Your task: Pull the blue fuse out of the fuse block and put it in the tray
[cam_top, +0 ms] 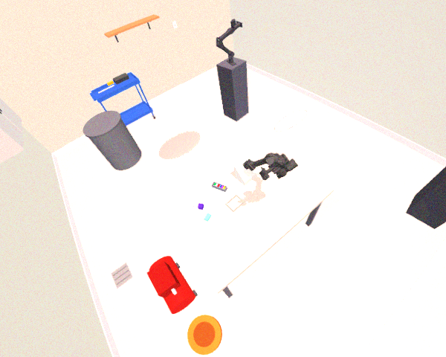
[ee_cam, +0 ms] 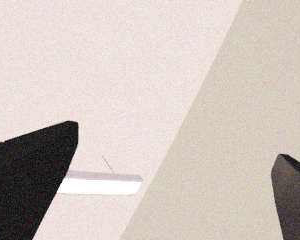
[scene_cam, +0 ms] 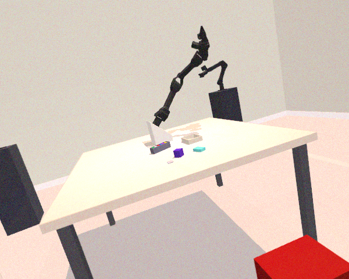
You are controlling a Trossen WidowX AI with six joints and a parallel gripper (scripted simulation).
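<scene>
The blue fuse is 69 cm below my gripper tip, 49 cm to the right of it and 2 cm ahead of it. The rest, counted from my gripper tip: yellow fuse: 69 cm below, 45 cm to the right, 1 cm ahead; purple fuse: 69 cm below, 47 cm to the right, 1 cm ahead; beige tray: 71 cm below, 28 cm to the right, 5 cm ahead.
</scene>
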